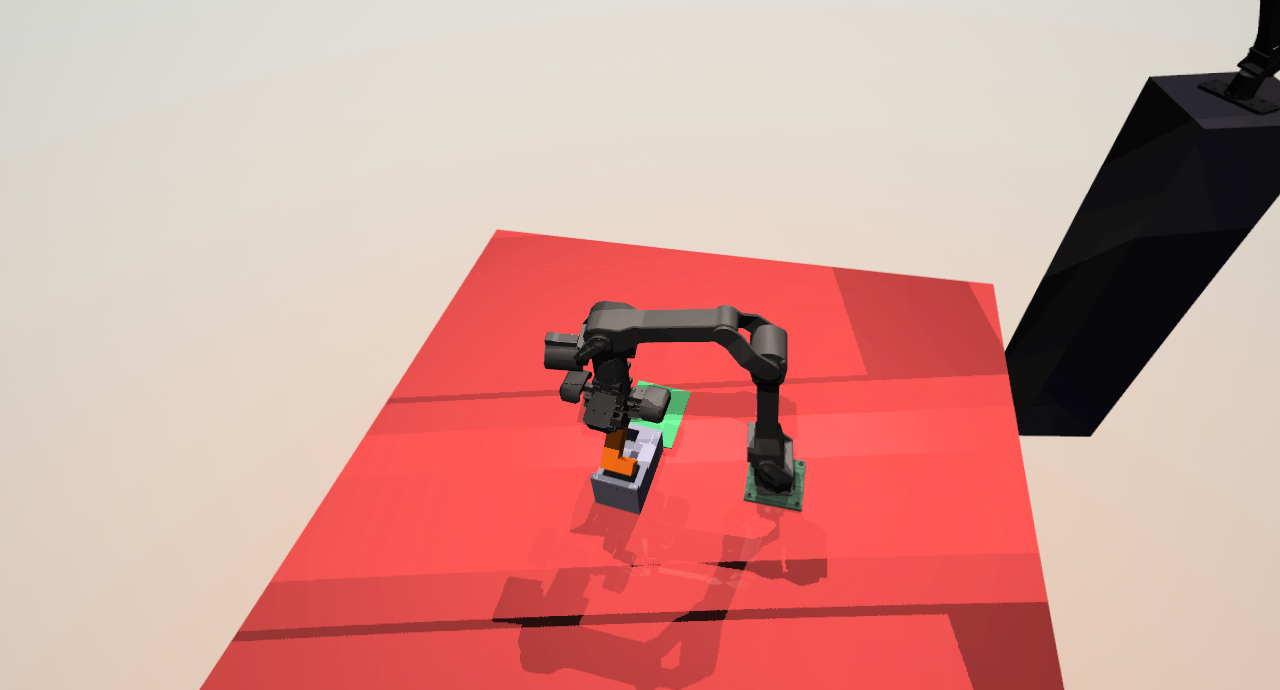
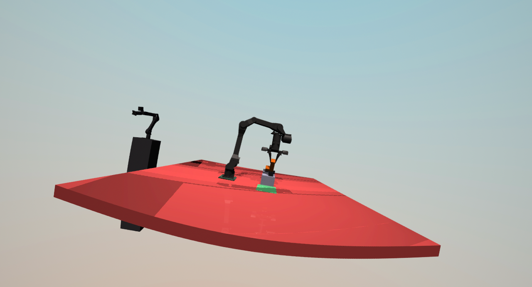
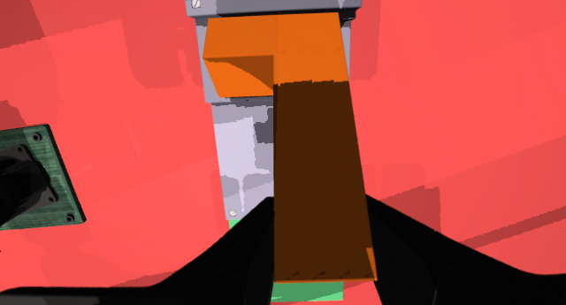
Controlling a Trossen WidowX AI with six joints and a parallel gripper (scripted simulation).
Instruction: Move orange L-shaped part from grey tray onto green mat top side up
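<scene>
The green mat is 17 cm below my gripper tip, 13 cm to the right of it and 5 cm behind it. Round my gripper tip: orange L-shaped part: 4 cm to the left, 3 cm below, 1 cm behind.
</scene>
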